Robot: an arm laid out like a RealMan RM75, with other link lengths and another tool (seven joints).
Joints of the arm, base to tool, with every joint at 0 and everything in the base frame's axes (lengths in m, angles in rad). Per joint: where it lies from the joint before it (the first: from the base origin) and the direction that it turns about. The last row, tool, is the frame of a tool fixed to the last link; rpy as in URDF.
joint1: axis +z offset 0 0 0.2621
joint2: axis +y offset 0 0 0
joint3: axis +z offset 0 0 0.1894
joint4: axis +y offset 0 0 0
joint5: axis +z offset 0 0 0.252
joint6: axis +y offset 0 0 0
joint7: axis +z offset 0 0 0.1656
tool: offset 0.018 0.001 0.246 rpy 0 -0.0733 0.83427
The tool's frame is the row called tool.
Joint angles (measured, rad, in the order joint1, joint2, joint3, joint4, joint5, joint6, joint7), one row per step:
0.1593 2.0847 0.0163 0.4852 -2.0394 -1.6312 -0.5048
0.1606 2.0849 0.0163 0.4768 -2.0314 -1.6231 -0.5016
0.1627 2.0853 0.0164 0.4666 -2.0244 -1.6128 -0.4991
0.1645 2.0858 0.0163 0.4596 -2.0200 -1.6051 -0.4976
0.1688 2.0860 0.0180 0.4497 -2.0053 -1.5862 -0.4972
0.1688 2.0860 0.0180 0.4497 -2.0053 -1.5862 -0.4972
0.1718 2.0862 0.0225 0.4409 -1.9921 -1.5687 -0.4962
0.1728 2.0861 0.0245 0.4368 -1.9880 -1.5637 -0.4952
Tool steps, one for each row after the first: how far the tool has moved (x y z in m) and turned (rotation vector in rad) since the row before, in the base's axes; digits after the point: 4 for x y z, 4 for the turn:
0.0059 0.0026 -0.0014 -0.0017 -0.0092 -0.0101
0.0063 0.0026 -0.0022 -0.0029 -0.0125 -0.0096
0.0042 0.0017 -0.0019 -0.0026 -0.0089 -0.0061
0.0099 0.0052 -0.0026 -0.0017 -0.0176 -0.0187
0.0000 0.0000 0.0000 0.0000 0.0000 0.0000
0.0099 0.0053 -0.0014 0.0004 -0.0147 -0.0197
0.0035 0.0019 0.0000 0.0009 -0.0051 -0.0063

